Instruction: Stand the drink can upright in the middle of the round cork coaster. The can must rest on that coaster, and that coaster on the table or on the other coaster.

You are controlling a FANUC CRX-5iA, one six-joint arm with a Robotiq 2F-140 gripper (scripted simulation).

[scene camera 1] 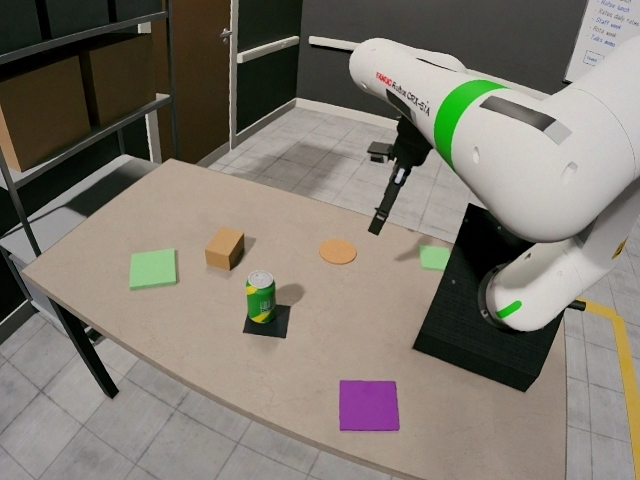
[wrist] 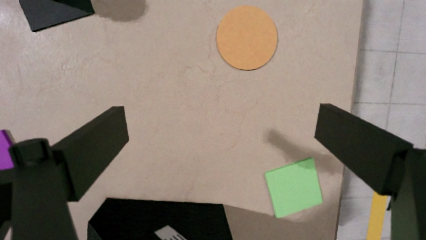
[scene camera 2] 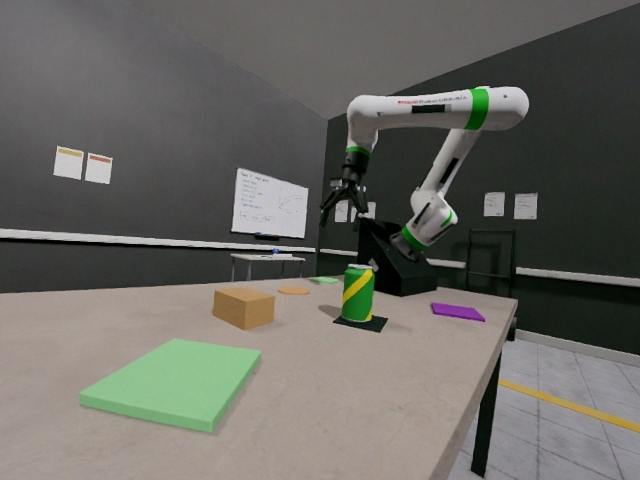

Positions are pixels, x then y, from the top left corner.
Labels:
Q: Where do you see a cardboard box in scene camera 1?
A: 225, 247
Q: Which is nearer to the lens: the round cork coaster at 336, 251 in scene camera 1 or the black square mat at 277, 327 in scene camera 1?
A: The black square mat.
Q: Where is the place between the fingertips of my gripper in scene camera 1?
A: At 381, 213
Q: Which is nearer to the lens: the purple mat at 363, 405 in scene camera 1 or the black square mat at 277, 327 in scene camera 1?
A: The purple mat.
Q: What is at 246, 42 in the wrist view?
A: A round cork coaster.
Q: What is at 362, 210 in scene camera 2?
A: My gripper.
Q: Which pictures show the cardboard box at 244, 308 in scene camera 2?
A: Scene camera 1 and scene camera 2 only.

